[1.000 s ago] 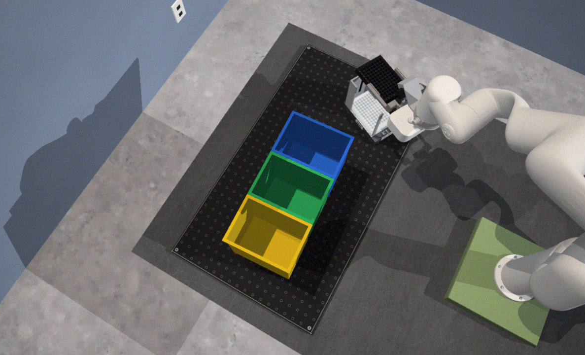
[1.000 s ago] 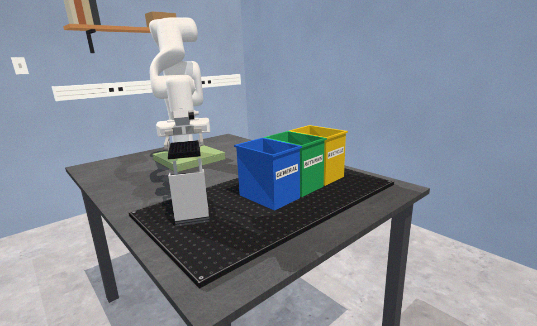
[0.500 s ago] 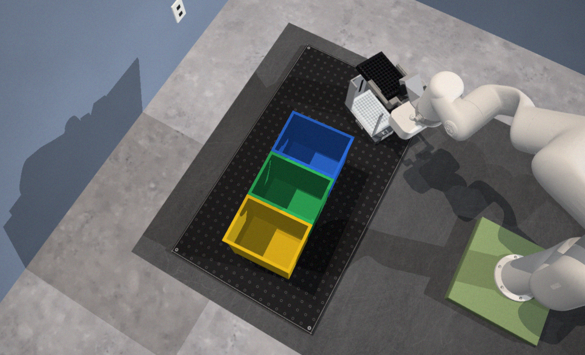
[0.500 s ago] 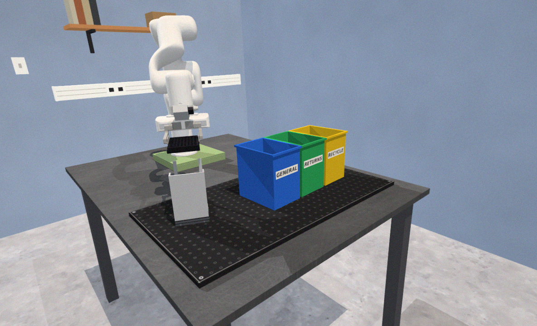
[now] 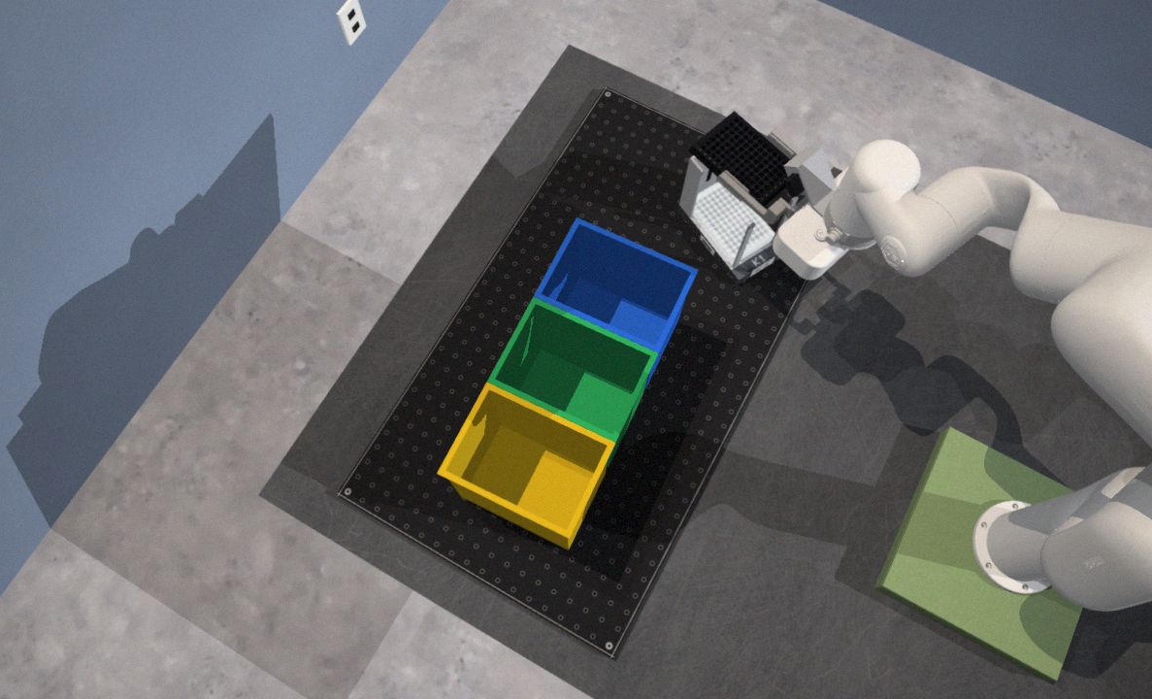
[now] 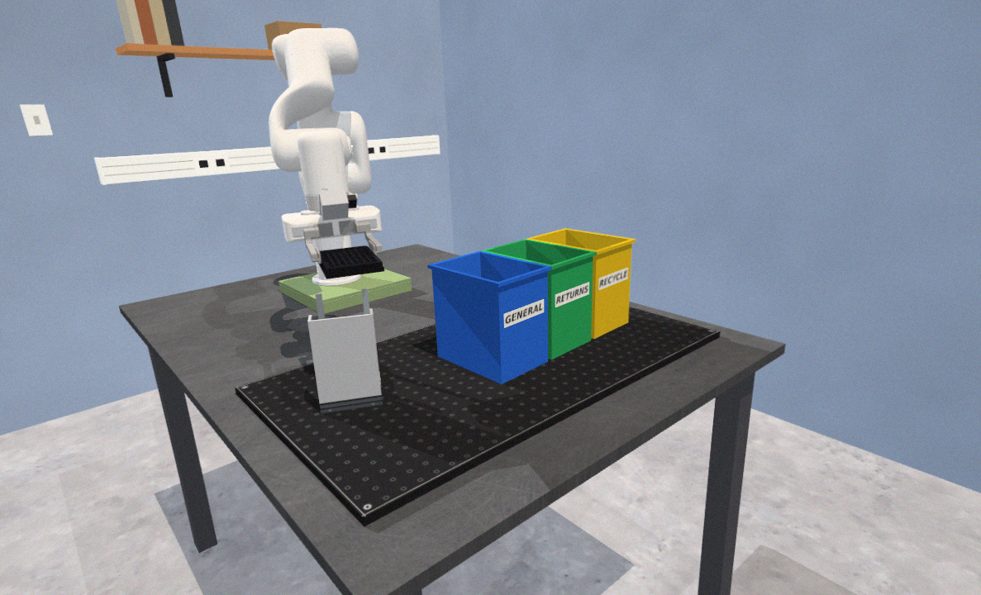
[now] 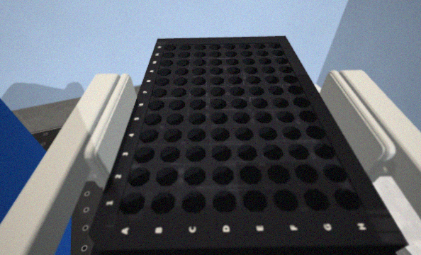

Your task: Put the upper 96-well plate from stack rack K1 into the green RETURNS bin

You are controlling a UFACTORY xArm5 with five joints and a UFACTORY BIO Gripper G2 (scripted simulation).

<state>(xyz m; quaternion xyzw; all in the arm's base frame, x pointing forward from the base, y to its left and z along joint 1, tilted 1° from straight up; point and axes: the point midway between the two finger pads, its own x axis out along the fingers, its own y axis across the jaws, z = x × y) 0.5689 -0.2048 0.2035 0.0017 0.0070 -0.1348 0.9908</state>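
Right now the green returns bin is 35 cm to the left of my hand, 14 cm below it and 7 cm ahead of it. From my hand the other things lie so: blue general bin 23 cm to the left, 14 cm below, 8 cm ahead; then black 96-well plate 2 cm ahead, 1 cm to the right, 1 cm below; then white plate 21 cm below, 2 cm to the right, 2 cm ahead.
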